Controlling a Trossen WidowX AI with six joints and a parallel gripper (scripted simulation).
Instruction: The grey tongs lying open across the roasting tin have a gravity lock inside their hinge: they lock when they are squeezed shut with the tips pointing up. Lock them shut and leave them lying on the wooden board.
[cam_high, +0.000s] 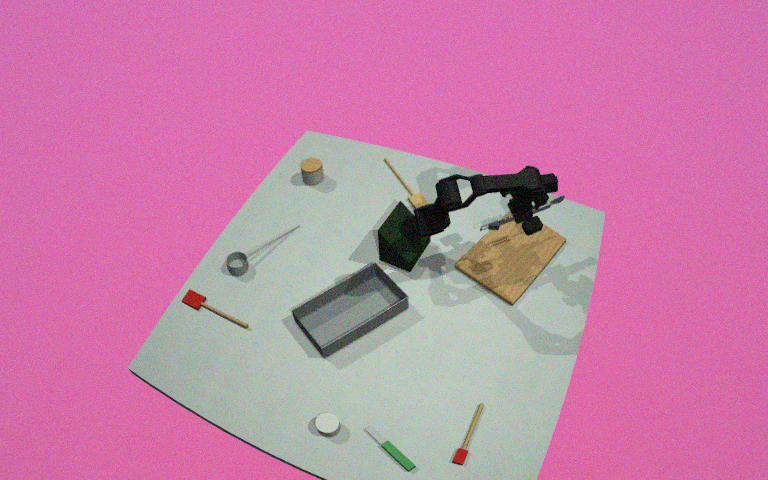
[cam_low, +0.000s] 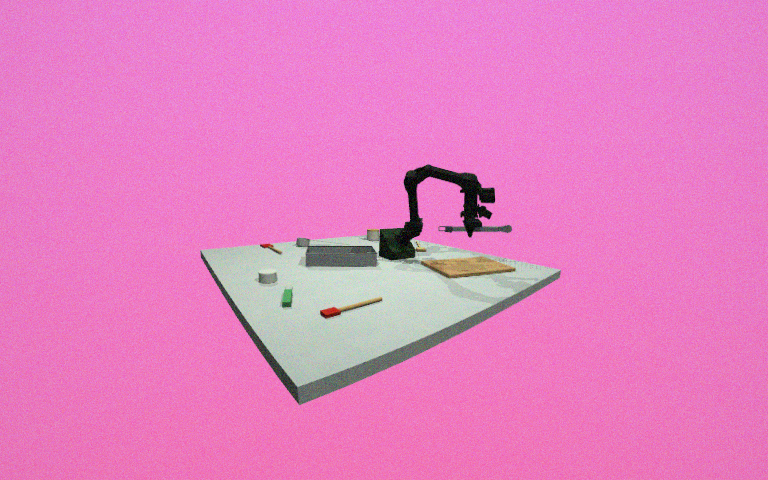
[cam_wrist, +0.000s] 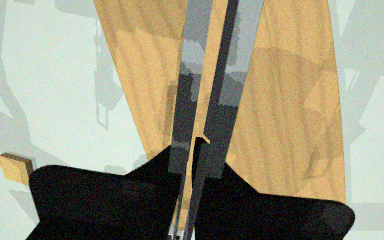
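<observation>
Right now the wooden board is 10 mm ahead of my gripper tip, 10 mm to the left of it and 130 mm below it. Also, from my gripper tip: green-handled tool 790 mm ahead, 160 mm to the right, 130 mm below; white puck 780 mm ahead, 330 mm to the right, 120 mm below; roasting tin 400 mm ahead, 410 mm to the right, 110 mm below.
</observation>
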